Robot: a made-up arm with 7 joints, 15 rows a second.
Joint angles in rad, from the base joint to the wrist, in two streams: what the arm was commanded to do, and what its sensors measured. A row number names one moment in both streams.
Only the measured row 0 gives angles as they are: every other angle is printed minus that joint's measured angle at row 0.
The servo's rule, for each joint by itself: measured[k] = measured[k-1] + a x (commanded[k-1-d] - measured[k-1]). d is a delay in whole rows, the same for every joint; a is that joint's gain. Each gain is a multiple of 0.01, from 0.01 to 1. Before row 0 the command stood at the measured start. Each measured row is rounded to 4 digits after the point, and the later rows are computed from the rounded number. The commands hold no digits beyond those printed.
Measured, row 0:
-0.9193, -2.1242, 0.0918, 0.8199, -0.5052, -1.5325, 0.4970
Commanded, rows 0 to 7:
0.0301, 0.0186, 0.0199, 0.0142, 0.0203, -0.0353, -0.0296
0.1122, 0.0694, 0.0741, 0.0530, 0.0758, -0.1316, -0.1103
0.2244, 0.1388, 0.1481, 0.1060, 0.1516, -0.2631, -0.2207
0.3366, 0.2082, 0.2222, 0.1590, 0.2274, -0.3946, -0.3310
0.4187, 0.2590, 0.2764, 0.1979, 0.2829, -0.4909, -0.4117
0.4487, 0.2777, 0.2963, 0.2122, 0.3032, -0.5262, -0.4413
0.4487, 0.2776, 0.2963, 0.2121, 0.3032, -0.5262, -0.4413
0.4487, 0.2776, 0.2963, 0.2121, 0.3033, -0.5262, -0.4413
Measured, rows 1 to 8:
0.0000, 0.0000, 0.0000, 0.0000, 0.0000, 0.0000, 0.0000
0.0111, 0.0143, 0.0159, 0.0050, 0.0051, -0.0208, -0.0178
0.0485, 0.0567, 0.0625, 0.0218, 0.0228, -0.0862, -0.0733
0.1136, 0.1199, 0.1310, 0.0513, 0.0550, -0.1906, -0.1617
0.1961, 0.1879, 0.2040, 0.0890, 0.0981, -0.3110, -0.2633
0.2785, 0.2426, 0.2619, 0.1271, 0.1443, -0.4171, -0.3523
0.3415, 0.2696, 0.2894, 0.1569, 0.1840, -0.4815, -0.4057
0.3812, 0.2758, 0.2949, 0.1762, 0.2138, -0.5079, -0.4271
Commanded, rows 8 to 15:
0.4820, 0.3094, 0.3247, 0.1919, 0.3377, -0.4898, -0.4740
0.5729, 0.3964, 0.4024, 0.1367, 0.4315, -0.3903, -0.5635
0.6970, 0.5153, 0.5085, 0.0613, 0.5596, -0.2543, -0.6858
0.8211, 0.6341, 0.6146, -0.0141, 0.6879, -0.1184, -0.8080
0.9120, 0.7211, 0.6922, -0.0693, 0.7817, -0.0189, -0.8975
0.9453, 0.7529, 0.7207, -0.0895, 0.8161, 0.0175, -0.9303
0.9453, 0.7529, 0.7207, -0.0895, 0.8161, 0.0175, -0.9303
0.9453, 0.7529, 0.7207, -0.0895, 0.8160, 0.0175, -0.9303
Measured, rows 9 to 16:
0.4062, 0.2772, 0.2960, 0.1888, 0.2362, -0.5187, -0.4356
0.4342, 0.3020, 0.3190, 0.1899, 0.2616, -0.5016, -0.4586
0.4855, 0.3747, 0.3857, 0.1713, 0.3041, -0.4359, -0.5215
0.5638, 0.4830, 0.4839, 0.1328, 0.3680, -0.3288, -0.6201
0.6590, 0.5993, 0.5885, 0.0814, 0.4480, -0.2047, -0.7328
0.7526, 0.6931, 0.6715, 0.0287, 0.5314, -0.0951, -0.8316
0.8239, 0.7391, 0.7109, -0.0127, 0.6026, -0.0287, -0.8908
0.8688, 0.7497, 0.7187, -0.0396, 0.6560, -0.0014, -0.9145

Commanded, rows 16 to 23:
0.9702, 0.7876, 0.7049, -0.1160, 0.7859, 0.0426, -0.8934
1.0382, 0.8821, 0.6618, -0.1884, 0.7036, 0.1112, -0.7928
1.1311, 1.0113, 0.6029, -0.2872, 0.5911, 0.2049, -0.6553
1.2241, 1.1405, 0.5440, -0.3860, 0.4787, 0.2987, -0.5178
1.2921, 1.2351, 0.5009, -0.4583, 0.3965, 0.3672, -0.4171
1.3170, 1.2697, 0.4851, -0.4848, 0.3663, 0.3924, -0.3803
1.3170, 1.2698, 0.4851, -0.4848, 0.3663, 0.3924, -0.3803
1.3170, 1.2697, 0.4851, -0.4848, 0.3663, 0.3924, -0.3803
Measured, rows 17 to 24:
0.8971, 0.7522, 0.7203, -0.0571, 0.6960, 0.0098, -0.9240
0.9241, 0.7795, 0.7080, -0.0777, 0.7185, 0.0292, -0.9056
0.9663, 0.8585, 0.6710, -0.1164, 0.7148, 0.0776, -0.8379
1.0273, 0.9762, 0.6165, -0.1762, 0.6839, 0.1527, -0.7283
1.1001, 1.1027, 0.5585, -0.2496, 0.6326, 0.2388, -0.6020
1.1711, 1.2046, 0.5124, -0.3226, 0.5736, 0.3146, -0.4911
1.2251, 1.2547, 0.4906, -0.3794, 0.5218, 0.3605, -0.4246
1.2591, 1.2663, 0.4862, -0.4163, 0.4829, 0.3793, -0.3980

